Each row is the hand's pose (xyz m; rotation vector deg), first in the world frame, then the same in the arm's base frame.
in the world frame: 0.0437 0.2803 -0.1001 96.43 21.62 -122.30
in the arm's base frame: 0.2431 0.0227 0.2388 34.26 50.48 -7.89
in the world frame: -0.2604 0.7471 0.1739 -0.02 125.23 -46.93
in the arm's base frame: -0.0381 -0.5302 0.2658 -95.39 33.30 8.30
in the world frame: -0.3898 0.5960 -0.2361 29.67 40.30 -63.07
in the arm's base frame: 0.3221 -0.4671 -0.0061 -21.23 13.40 51.23
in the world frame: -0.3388 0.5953 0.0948 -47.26 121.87 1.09
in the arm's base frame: 0.1473 -0.4996 0.2776 -141.75 1.67 24.91
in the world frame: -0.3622 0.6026 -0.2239 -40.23 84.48 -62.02
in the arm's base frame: 0.2968 -0.4503 -0.0006 -82.62 -20.34 14.63
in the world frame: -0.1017 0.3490 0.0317 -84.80 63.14 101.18
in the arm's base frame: 0.2169 -0.1629 0.3288 112.00 36.02 -52.17
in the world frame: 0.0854 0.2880 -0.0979 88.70 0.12 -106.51
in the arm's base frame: 0.2136 0.0528 0.2341 43.95 39.77 12.86
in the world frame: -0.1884 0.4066 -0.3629 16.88 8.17 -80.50
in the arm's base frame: 0.3999 -0.1745 -0.0358 3.28 -12.91 44.02
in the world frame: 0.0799 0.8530 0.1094 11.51 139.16 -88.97
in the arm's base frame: -0.2728 -0.2875 0.1347 -75.28 41.63 -30.77
